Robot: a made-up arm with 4 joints.
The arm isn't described. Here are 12 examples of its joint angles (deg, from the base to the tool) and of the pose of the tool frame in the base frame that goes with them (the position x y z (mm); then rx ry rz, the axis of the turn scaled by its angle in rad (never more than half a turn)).
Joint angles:
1: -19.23 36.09 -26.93 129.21
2: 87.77 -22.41 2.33 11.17
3: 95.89 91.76 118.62 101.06
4: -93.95 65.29 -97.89 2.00
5: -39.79 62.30 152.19 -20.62
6: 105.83 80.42 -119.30 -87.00
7: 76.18 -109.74 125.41 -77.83
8: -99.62 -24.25 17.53 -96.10
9: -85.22 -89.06 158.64 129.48
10: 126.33 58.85 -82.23 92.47
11: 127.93 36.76 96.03 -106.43
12: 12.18 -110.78 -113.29 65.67
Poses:
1: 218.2 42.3 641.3 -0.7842 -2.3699 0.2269
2: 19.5 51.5 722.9 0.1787 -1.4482 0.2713
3: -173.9 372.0 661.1 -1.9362 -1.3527 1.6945
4: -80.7 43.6 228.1 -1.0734 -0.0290 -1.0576
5: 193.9 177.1 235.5 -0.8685 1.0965 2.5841
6: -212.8 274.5 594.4 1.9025 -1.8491 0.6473
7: 83.3 335.5 589.4 -1.0678 -0.7199 2.4906
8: -122.4 -28.2 158.3 -0.4752 -2.5474 -0.4683
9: 40.7 124.0 70.6 -1.5119 1.1233 2.2194
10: -339.6 30.0 289.3 -0.3269 0.9412 1.3746
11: -526.2 95.7 469.7 -1.0400 -0.2368 -1.3272
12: -49.6 54.7 341.7 -0.6904 0.7825 -0.6360
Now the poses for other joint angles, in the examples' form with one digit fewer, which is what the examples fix.
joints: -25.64 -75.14 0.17 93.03
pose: 115 168 13 0.609 -0.185 -0.683
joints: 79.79 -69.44 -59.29 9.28
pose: 42 121 475 0.664 -0.291 -0.384
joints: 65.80 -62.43 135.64 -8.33
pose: 26 317 589 -0.343 -0.882 2.727
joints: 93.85 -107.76 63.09 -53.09
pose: 47 271 528 -0.400 0.027 2.106
